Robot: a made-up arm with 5 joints.
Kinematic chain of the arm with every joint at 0, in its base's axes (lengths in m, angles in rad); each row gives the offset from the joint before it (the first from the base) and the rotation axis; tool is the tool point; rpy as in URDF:
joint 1: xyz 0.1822 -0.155 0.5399 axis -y
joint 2: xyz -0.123 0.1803 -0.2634 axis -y
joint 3: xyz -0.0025 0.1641 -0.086 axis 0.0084 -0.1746 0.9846
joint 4: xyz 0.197 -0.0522 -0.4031 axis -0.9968 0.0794 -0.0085
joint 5: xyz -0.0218 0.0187 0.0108 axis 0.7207 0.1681 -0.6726
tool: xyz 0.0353 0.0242 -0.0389 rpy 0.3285 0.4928 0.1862
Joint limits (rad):
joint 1: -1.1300..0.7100
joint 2: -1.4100..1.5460
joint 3: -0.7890..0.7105
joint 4: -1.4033..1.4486
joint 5: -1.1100..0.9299
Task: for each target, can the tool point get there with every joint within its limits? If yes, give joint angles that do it. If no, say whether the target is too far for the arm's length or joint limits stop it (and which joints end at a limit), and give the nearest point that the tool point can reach.
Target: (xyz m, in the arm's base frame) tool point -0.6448 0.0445 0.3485
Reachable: yes | joints -0.7224 -0.9002 -0.5557 1.0530 0.1406
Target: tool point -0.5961 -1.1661 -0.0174
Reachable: no: too far | nearest point -0.4937 0.0083 0.0560 | short by 1.181 m
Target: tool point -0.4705 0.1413 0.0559
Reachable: yes | joints -0.5833 -0.6539 -0.2325 -0.9127 -0.8503
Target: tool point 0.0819 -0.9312 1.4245
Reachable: no: too far | nearest point -0.4326 0.0083 0.9713 | short by 1.163 m
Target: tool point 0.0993 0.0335 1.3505
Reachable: no: joint limits stop it (at a limit: joint 1, joint 2, joint 3, joint 4, joint 5) | nearest point -0.4326 0.0083 0.9713 | short by 0.654 m
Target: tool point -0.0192 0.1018 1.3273
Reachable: no: joint limits stop it (at a limit: joint 1, joint 2, joint 3, joint 4) | nearest point -0.4331 0.0086 0.9719 | short by 0.553 m
